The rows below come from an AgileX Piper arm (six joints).
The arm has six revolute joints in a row. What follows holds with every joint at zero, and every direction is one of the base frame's.
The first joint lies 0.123 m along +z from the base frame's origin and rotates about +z.
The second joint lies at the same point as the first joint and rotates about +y.
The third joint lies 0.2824 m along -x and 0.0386 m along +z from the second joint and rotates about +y.
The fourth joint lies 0.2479 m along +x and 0.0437 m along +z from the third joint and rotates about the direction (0.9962, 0, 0.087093).
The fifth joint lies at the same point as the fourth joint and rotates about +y.
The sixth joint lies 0.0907 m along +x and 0.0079 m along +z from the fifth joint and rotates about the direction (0.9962, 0, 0.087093).
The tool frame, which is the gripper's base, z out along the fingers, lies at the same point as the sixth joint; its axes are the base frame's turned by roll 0, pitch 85.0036 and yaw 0 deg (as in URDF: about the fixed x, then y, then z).
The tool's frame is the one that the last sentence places.
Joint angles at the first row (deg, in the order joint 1, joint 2, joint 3, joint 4, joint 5, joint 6):
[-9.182, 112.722, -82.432, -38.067, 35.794, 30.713]
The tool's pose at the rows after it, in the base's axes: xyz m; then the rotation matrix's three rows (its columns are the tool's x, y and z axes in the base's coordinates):
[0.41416 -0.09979 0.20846], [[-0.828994 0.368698 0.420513], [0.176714 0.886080 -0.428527], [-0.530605 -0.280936 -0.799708]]
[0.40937 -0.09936 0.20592], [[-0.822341 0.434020 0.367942], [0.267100 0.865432 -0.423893], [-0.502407 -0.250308 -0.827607]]
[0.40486 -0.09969 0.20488], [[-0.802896 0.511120 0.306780], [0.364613 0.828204 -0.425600], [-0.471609 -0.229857 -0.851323]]
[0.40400 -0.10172 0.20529], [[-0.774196 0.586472 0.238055], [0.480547 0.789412 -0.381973], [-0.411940 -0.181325 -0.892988]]
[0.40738 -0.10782 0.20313], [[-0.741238 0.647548 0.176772], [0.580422 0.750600 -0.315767], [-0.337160 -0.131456 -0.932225]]
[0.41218 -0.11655 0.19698], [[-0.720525 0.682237 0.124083], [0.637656 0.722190 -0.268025], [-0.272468 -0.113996 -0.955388]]
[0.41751 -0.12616 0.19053], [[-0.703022 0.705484 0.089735], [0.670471 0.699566 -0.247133], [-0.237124 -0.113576 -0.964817]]
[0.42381 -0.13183 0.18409], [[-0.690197 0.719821 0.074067], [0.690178 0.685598 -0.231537], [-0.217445 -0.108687 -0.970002]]
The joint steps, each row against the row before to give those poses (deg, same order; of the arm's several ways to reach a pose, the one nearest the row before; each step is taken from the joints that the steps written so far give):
[-0.001, -0.001, 0.000, 3.494, 3.052, 0.097]
[0.001, 0.000, 0.001, 2.049, 3.153, 2.707]
[-0.001, 0.127, -0.476, 1.433, 3.957, 3.685]
[-0.747, 0.944, -2.541, 5.530, 5.019, 0.701]
[-1.494, 2.106, -3.792, 6.158, 4.743, -0.643]
[-1.521, 2.717, -3.597, 3.678, 3.740, -0.881]
[-1.265, 2.610, -3.165, 1.438, 2.370, -0.242]
[-0.661, 2.329, -2.684, 1.009, 1.241, -0.001]

